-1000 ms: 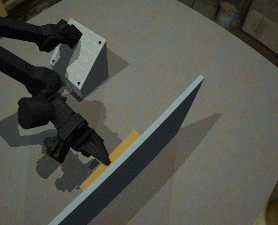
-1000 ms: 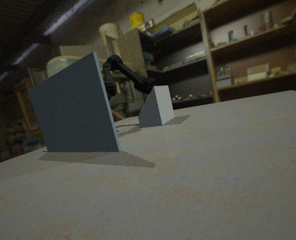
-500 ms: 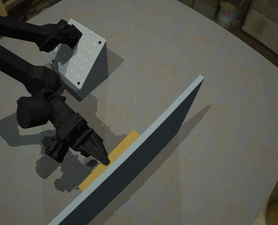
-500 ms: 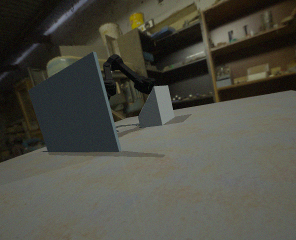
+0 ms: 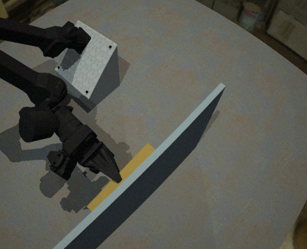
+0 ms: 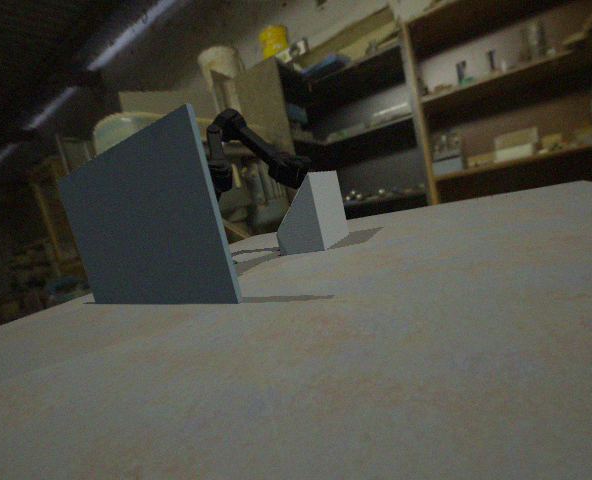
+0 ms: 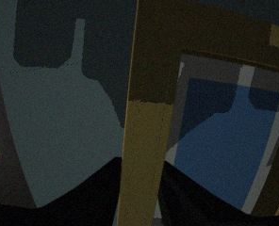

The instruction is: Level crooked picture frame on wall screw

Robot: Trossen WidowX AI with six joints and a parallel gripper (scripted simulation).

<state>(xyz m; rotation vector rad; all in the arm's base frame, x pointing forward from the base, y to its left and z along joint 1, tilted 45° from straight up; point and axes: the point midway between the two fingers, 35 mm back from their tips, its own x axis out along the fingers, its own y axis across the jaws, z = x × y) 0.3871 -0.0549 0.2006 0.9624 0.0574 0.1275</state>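
My gripper tip is now 1 cm to the right of the picture frame and 5 cm above it. The rest, counted from my gripper tip: panel 2 cm ahead, 2 cm to the left, 6 cm below.
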